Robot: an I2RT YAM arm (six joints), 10 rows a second.
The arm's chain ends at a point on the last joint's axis. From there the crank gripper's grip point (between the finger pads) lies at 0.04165 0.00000 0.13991 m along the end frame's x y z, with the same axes.
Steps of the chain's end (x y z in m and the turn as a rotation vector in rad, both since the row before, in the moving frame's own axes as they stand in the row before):
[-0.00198, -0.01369, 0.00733, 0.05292, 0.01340, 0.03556]
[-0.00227, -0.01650, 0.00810, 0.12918, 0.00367, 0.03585]
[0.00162, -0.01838, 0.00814, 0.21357, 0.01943, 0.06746]
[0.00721, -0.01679, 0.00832, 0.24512, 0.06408, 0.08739]
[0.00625, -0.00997, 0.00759, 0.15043, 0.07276, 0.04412]
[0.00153, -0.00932, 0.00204, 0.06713, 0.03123, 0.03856]
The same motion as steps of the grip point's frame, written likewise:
[0.00000, -0.01956, 0.00660, 0.05292, 0.01340, 0.03556]
[-0.00146, -0.03301, 0.00688, 0.12918, 0.00367, 0.03585]
[0.00522, -0.04505, 0.00443, 0.21357, 0.01943, 0.06746]
[0.01731, -0.04636, 0.00166, 0.24512, 0.06408, 0.08739]
[0.01669, -0.02863, 0.00276, 0.15043, 0.07276, 0.04412]
[0.00602, -0.01697, 0.00041, 0.06713, 0.03123, 0.03856]

